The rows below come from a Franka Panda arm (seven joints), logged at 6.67 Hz.
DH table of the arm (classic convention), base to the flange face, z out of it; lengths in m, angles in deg. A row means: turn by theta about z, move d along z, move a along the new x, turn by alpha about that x. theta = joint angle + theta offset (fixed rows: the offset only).
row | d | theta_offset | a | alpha
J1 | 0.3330 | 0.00 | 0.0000 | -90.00
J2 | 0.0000 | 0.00 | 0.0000 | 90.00
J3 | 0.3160 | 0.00 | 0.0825 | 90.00
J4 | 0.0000 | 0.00 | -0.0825 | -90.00
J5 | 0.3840 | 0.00 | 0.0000 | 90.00
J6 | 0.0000 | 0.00 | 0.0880 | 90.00
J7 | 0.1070 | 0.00 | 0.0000 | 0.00
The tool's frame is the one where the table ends.
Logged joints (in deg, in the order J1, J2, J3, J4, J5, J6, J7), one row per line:
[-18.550 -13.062 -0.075 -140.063 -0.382 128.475 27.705]
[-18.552 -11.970 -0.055 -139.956 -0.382 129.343 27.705]
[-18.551 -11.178 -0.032 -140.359 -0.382 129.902 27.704]
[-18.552 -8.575 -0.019 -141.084 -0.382 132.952 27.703]
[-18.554 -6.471 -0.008 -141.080 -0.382 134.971 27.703]
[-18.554 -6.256 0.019 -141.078 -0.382 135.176 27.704]
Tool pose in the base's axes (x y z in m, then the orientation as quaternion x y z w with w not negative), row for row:
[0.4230 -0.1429 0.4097 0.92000 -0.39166 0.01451 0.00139]
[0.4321 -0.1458 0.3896 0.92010 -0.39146 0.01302 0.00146]
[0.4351 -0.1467 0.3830 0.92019 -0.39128 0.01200 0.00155]
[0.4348 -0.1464 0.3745 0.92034 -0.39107 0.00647 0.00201]
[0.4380 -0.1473 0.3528 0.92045 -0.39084 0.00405 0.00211]
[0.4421 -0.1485 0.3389 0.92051 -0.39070 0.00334 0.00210]
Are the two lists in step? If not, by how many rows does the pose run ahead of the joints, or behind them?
The pose runs 1 row behind the joints: the pose in row i belongs to the joints in row i - 1.
